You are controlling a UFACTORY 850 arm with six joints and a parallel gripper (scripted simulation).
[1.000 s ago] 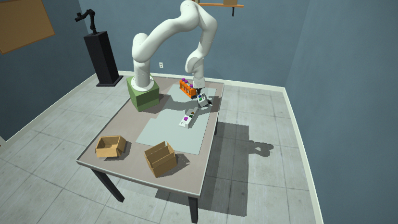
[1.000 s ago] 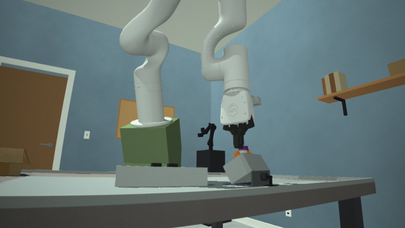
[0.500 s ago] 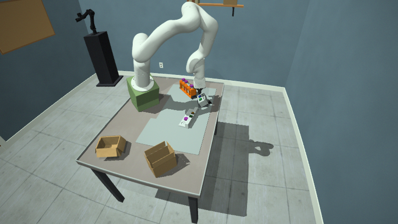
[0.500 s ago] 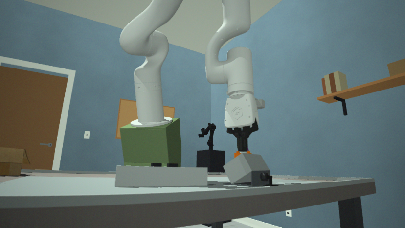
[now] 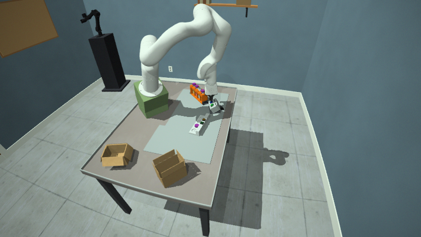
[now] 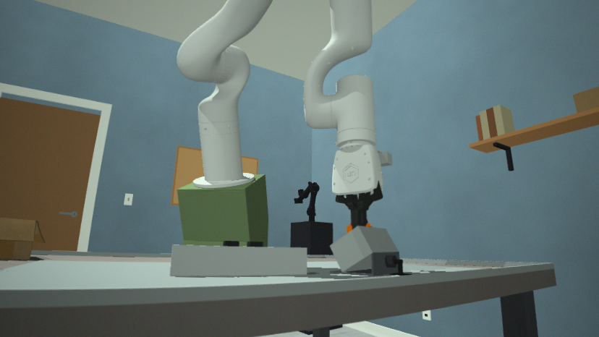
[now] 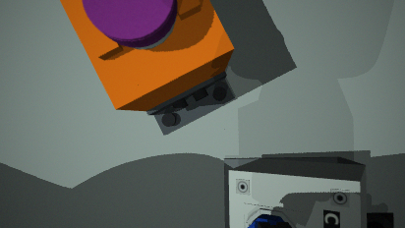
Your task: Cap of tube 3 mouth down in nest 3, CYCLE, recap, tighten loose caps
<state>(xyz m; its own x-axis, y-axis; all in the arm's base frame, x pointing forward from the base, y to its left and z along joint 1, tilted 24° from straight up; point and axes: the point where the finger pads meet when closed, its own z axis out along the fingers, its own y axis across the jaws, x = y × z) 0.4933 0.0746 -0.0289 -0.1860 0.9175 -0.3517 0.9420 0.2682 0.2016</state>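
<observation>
The blue key is 30 mm below my hand. Round my hand: green key (40 mm to the right, 30 mm below, 10 mm ahead); grey key housing (50 mm below, 20 mm to the right, 20 mm ahead).
</observation>
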